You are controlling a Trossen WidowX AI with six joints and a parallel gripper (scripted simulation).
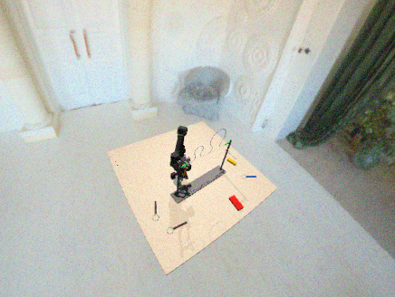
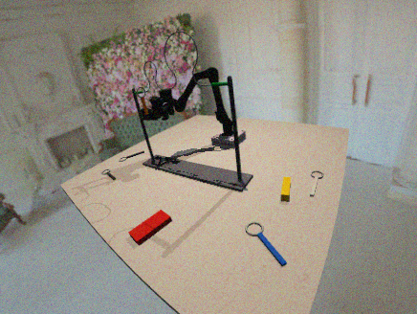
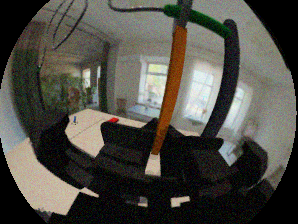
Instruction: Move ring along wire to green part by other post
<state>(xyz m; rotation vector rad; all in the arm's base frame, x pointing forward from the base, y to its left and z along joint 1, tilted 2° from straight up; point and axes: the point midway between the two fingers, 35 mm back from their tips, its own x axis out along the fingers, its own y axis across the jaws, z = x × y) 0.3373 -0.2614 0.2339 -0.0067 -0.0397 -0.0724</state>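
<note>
Now: gripper tip 80 mm below the orange-handled ring and 40 mm past it. From my gripper tip the other things lie so: red block 340 mm ahead, 300 mm to the left, 260 mm below; yellow block 670 mm to the left, 250 mm below, 10 mm ahead; blue-handled ring 650 mm to the left, 260 mm below, 240 mm ahead.
</note>
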